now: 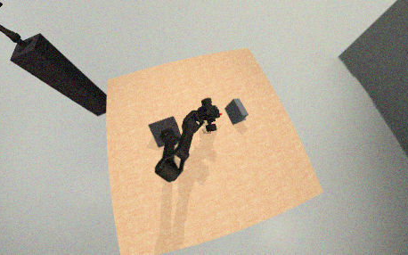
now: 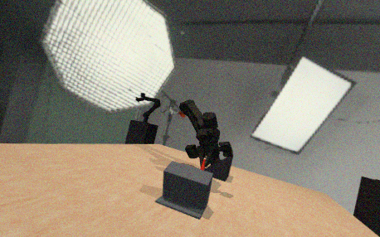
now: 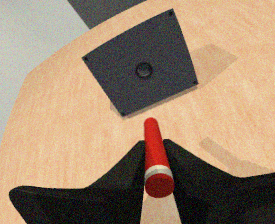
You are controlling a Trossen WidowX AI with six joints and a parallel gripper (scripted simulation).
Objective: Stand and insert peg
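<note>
The sloped panel lies 140 mm ahead of my gripper tip, 10 mm to the right of it and 40 mm below it. The rest, counted from my gripper tip: red peg (10 mm behind, 10 mm above).
</note>
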